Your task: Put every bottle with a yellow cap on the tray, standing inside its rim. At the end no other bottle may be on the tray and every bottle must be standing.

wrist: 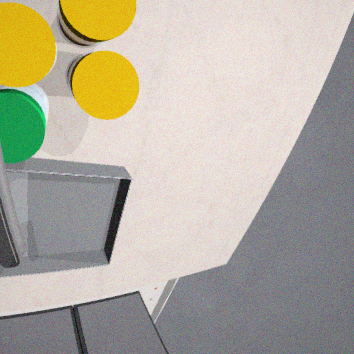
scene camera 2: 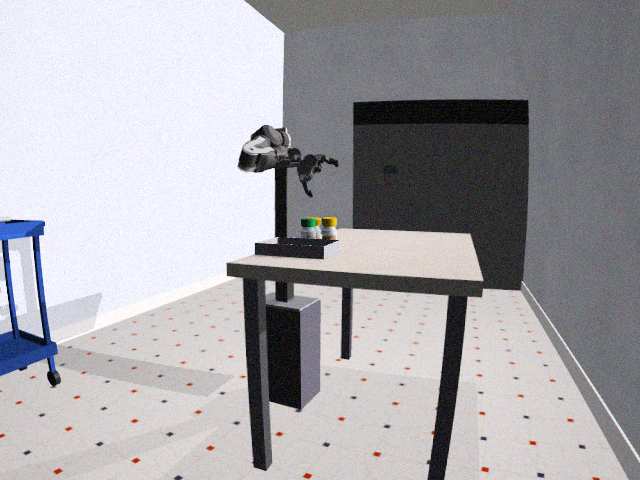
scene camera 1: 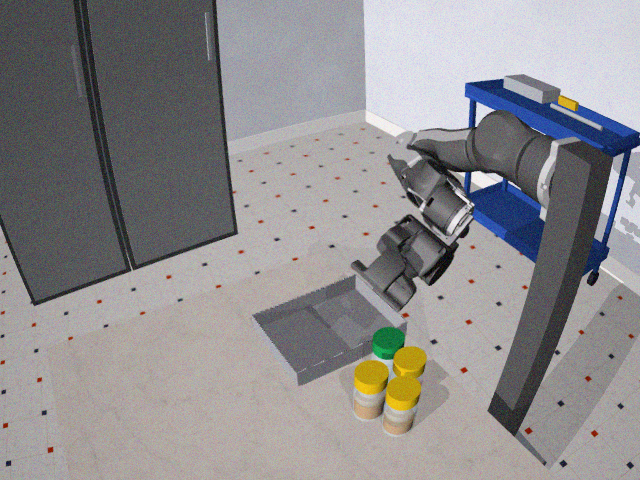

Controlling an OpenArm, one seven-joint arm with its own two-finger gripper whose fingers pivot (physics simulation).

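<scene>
Three yellow-capped bottles stand upright close together outside the tray: the left one [scene camera 1: 369, 395] [wrist: 105, 85], the front one [scene camera 1: 401, 408] [wrist: 99, 17] and the back one [scene camera 1: 409, 360] [wrist: 21, 45]. In scene camera 2 they partly overlap. A green-capped bottle [scene camera 1: 388, 342] [scene camera 2: 308, 227] [wrist: 20, 127] stands upright beside the back one, close to the tray's corner and outside it. The grey tray [scene camera 1: 330, 365] [scene camera 2: 289, 250] [wrist: 75, 168] holds no bottle. My gripper [scene camera 1: 378, 286] [scene camera 2: 323, 179] is open and empty, high above the table near the tray and bottles. Part of one finger shows in the wrist view.
The table [scene camera 1: 180, 413] [scene camera 2: 403, 258] [wrist: 200, 150] carries the tray and bottles. The arm's post [scene camera 1: 555, 279] [scene camera 2: 280, 206] rises beside the bottles. A blue cart [scene camera 1: 542, 116] [scene camera 2: 23, 229] stands by the wall. A dark cabinet [scene camera 1: 155, 129] [scene camera 2: 439, 180] stands beyond the table.
</scene>
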